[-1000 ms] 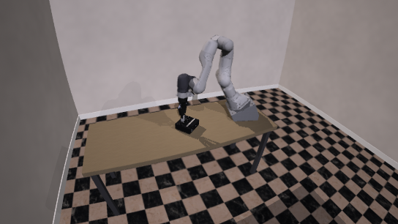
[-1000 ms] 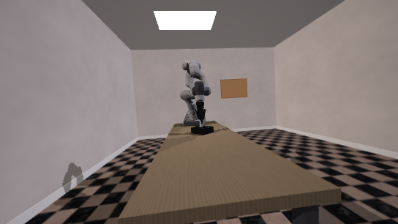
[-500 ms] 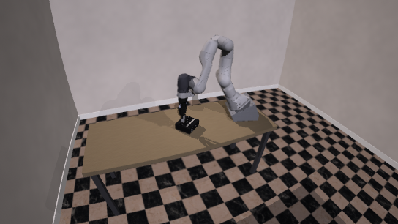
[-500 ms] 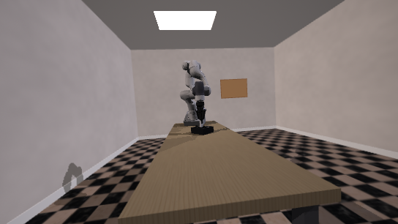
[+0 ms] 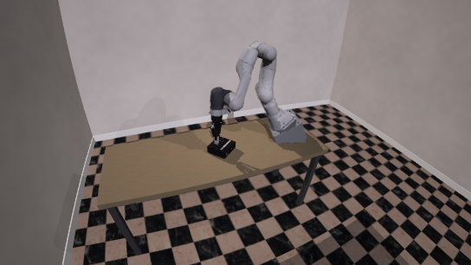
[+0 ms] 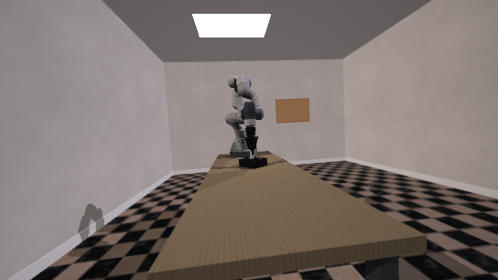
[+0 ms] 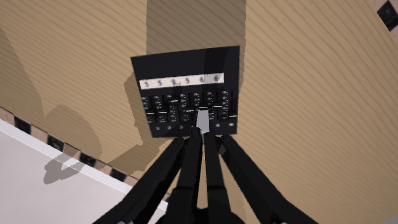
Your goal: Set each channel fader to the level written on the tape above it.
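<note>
Now: the master fader 4 cm ahead of my hand, 3 cm to the left of it and 3 cm below it. Round my hand: channel fader cap: 5 cm behind, 3 cm below.
</note>
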